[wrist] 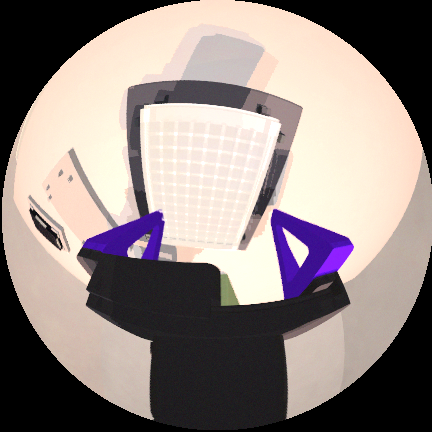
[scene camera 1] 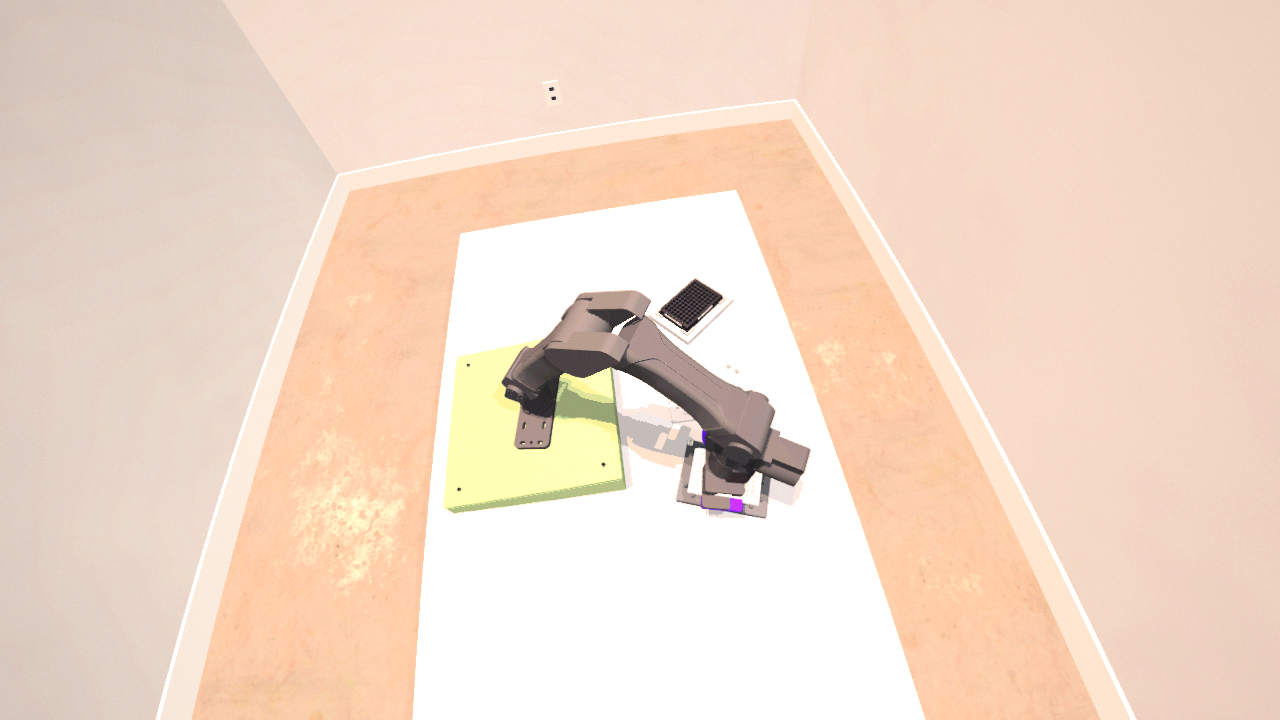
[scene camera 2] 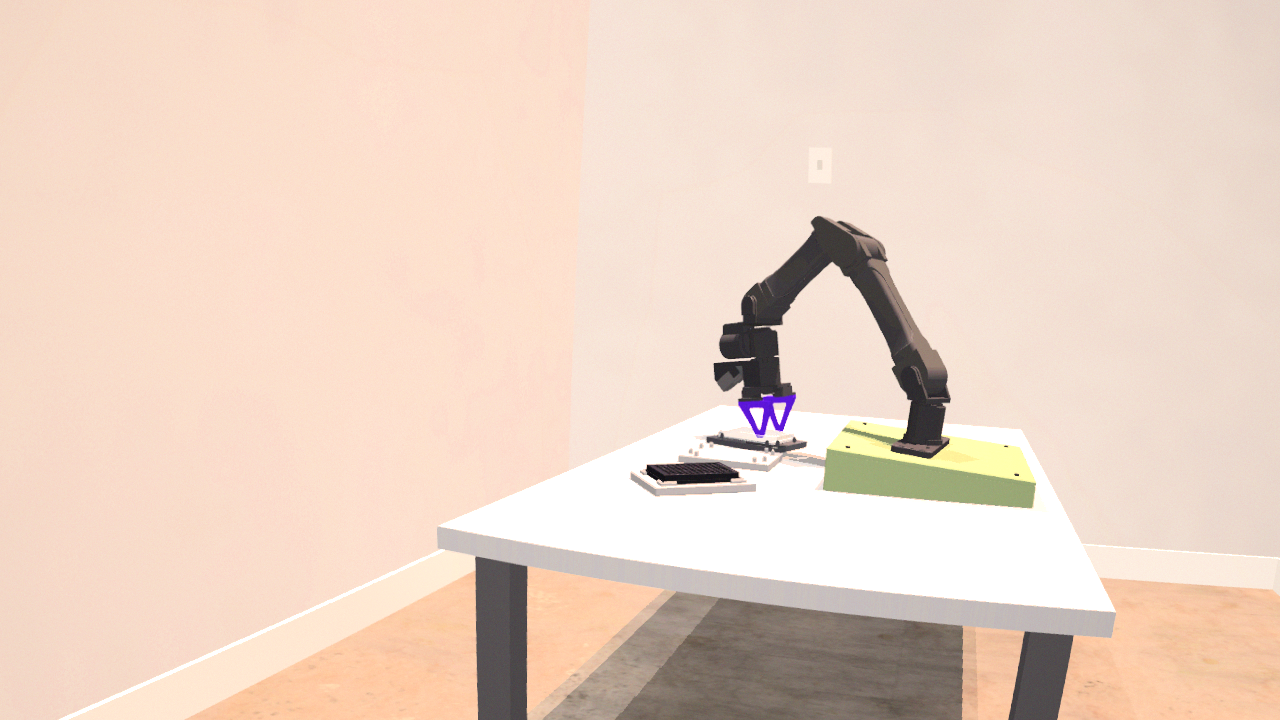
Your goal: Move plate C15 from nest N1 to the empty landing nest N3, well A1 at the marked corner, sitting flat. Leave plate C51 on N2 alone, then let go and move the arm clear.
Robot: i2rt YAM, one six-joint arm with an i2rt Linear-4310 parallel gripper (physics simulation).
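A white plate (scene camera 1: 695,474) (scene camera 2: 738,436) (wrist: 210,165) sits in a dark nest (scene camera 1: 760,511) (scene camera 2: 780,445) (wrist: 200,90). A black plate (scene camera 1: 691,304) (scene camera 2: 691,471) (wrist: 45,229) sits in a pale nest (scene camera 1: 711,321) (scene camera 2: 662,488). Between them is an empty pale nest (scene camera 2: 733,460) (wrist: 75,185) with small pegs, partly hidden by the arm in scene camera 1. Plate labels cannot be read. My gripper (scene camera 1: 719,471) (scene camera 2: 770,433) (wrist: 217,214) is open, pointing down low over the white plate. Its purple fingertips are at opposite sides, close to plate height; contact cannot be told.
The arm stands on a yellow-green base block (scene camera 1: 483,429) (scene camera 2: 930,479) (wrist: 227,290) on the white table (scene camera 1: 644,608) (scene camera 2: 805,546). The empty nest lies beside the dark nest, and the black plate's nest is farther along the same side.
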